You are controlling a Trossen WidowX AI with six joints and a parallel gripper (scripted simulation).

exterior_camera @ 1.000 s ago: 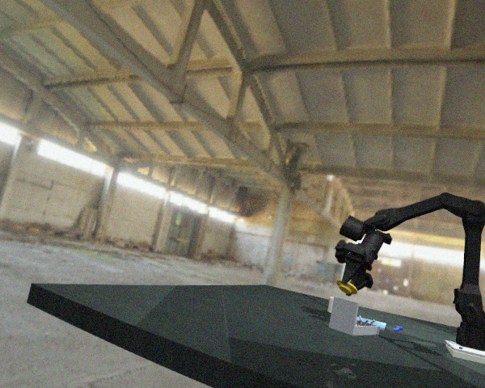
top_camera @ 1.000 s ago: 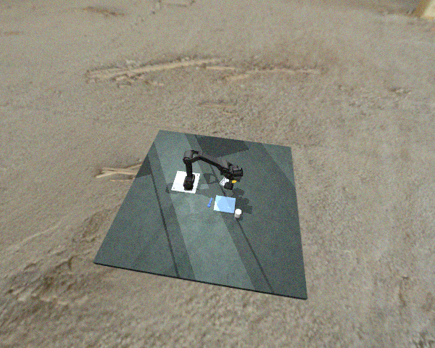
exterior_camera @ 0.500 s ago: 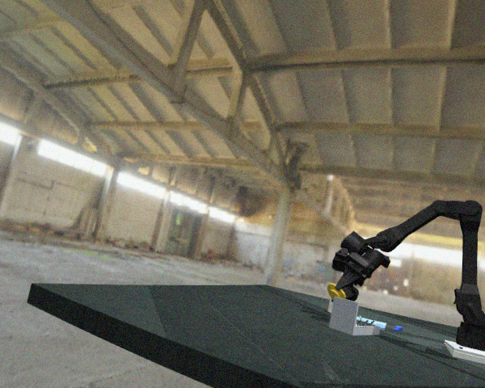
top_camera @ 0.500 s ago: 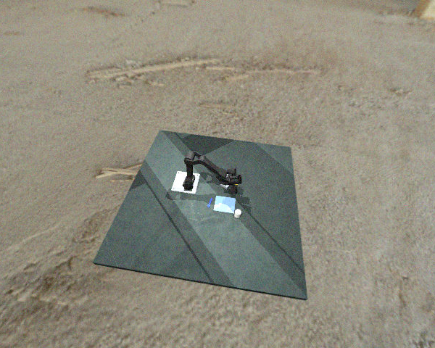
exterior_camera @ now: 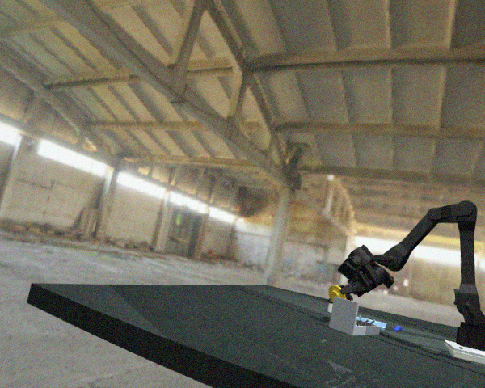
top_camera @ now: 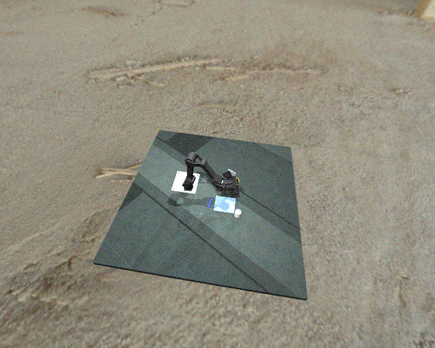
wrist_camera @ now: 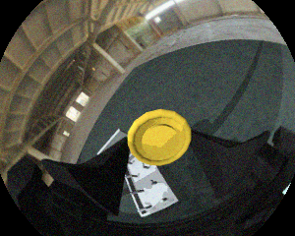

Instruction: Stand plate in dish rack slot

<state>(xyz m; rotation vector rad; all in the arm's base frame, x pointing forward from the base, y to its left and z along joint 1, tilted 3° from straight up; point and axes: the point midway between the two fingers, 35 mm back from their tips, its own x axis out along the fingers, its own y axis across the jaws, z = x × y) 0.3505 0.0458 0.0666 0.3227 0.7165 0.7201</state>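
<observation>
Right now the grey dish rack is 7 cm behind my gripper tip, 4 cm to the left of it and 5 cm below it. Also, from my gripper tip: light blue mat 7 cm behind, 18 cm to the right, 7 cm below; then yellow plate 1 cm to the right; then white cup 3 cm ahead, 26 cm to the right, 5 cm below.
</observation>
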